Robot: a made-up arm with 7 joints.
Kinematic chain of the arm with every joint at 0, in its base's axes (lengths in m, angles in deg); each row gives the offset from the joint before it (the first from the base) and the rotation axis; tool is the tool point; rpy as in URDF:
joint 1: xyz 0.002 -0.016 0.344 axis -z
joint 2: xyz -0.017 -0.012 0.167 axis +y
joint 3: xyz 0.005 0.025 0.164 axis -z
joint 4: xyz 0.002 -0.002 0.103 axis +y
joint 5: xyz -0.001 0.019 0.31 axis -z
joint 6: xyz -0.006 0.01 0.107 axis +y
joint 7: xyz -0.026 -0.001 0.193 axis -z
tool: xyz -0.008 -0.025 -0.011 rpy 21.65 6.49 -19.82
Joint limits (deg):
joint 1: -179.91..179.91
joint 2: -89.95..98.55
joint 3: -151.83..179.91
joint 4: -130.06..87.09
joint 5: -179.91..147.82
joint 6: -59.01..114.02
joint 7: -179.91..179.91
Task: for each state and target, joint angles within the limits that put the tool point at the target. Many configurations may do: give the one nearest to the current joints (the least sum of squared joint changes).
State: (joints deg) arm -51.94 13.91 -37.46 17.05 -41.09 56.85 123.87
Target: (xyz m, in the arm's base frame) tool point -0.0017 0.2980 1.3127
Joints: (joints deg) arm -63.48 16.27 -40.02 10.97 -42.10 27.95 118.34
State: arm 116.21 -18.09 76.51 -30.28 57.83 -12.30 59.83
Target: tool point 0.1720 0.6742 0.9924
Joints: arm 79.03 -49.17 62.81 -23.99 56.30 -6.93 58.96
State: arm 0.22 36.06 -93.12 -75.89 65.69 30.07 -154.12
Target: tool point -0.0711 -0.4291 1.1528
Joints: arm 12.14 15.98 -66.20 -58.05 60.39 29.97 -154.95
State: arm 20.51 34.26 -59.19 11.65 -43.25 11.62 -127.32
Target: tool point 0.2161 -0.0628 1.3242
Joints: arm 23.41 21.67 -61.69 -6.61 -46.14 31.52 -126.87
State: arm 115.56 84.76 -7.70 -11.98 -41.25 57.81 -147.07
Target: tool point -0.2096 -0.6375 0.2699
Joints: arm 122.96 96.37 -2.67 5.43 -35.86 89.52 -143.60
